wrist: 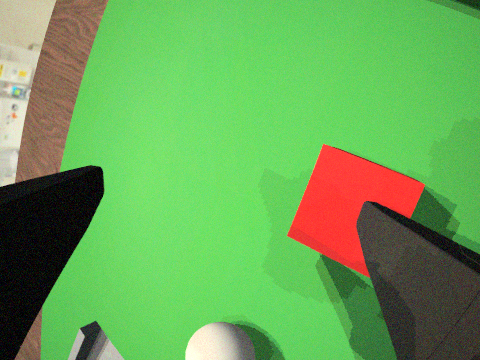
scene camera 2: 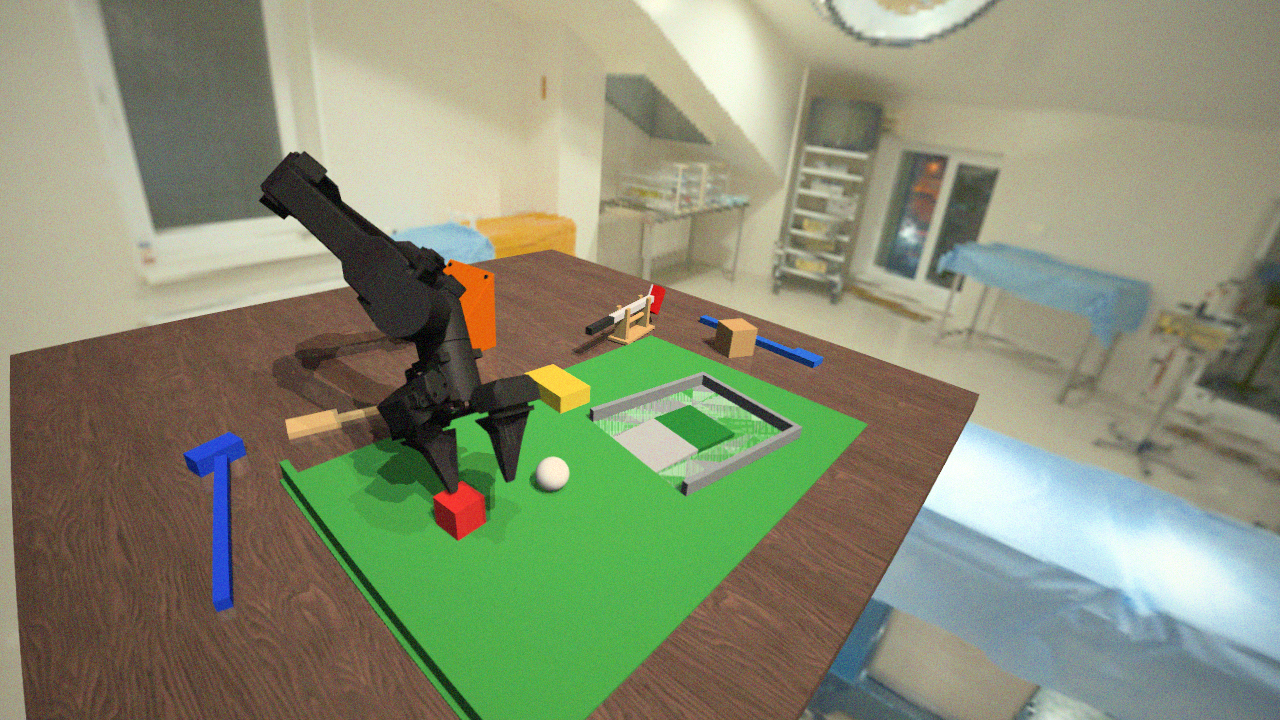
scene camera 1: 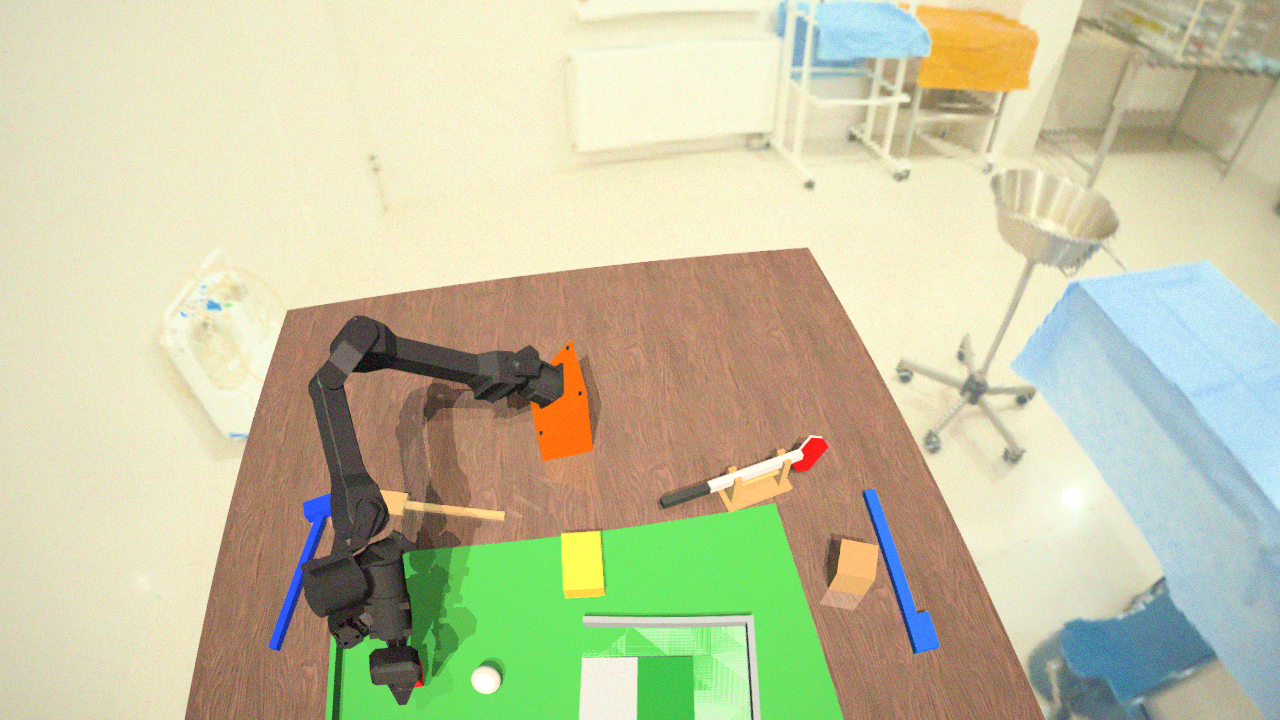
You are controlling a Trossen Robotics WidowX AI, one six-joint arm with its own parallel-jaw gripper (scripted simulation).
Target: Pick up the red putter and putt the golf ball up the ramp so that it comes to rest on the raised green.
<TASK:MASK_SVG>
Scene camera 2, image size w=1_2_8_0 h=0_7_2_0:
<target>my gripper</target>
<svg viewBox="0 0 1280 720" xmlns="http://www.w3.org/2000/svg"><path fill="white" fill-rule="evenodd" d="M468 339L443 342L418 351L420 361L411 364L412 368L405 370L406 384L396 389L377 405L378 412L389 425L392 441L405 438L406 440L400 442L400 444L419 451L450 494L458 491L457 434L455 428L445 431L442 428L449 427L452 420L475 412L480 414L488 413L488 416L476 419L475 421L488 432L505 482L509 483L515 480L523 435L530 411L534 410L534 406L529 406L528 403L541 399L536 381L528 374L498 379L481 385L476 359L483 357L481 348L473 349L471 340Z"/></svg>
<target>white golf ball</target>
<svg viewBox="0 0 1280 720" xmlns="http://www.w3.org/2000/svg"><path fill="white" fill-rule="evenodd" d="M551 456L543 459L538 464L535 475L538 484L543 489L556 491L564 487L568 482L569 470L562 459Z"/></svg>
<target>blue putter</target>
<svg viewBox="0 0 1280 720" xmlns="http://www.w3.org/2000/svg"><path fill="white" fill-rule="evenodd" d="M230 432L183 453L188 469L200 478L214 471L212 596L217 612L234 607L231 562L230 463L244 455L246 456L243 439Z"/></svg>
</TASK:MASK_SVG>
